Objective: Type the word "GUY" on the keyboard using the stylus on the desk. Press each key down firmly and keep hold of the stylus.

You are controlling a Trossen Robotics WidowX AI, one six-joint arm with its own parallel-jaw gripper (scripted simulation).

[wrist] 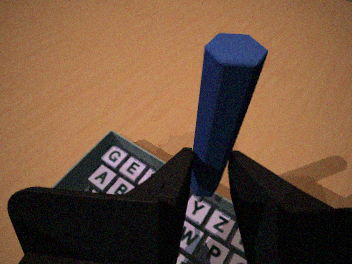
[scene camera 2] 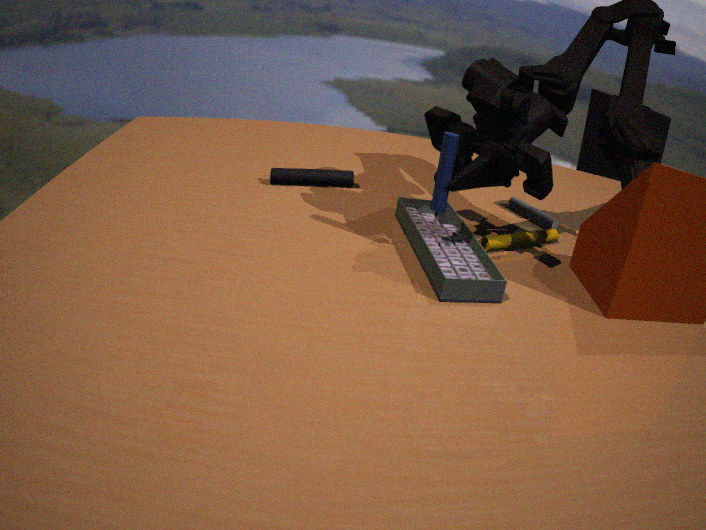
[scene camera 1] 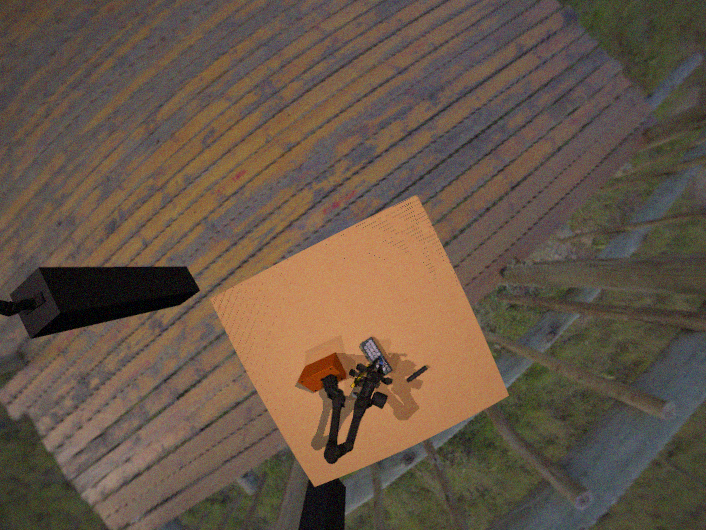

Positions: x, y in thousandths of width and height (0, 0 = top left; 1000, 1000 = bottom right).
Labels:
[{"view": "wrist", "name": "gripper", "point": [598, 597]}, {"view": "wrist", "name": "blue stylus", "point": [661, 244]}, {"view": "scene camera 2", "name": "gripper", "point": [627, 348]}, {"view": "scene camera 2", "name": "blue stylus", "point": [637, 273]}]

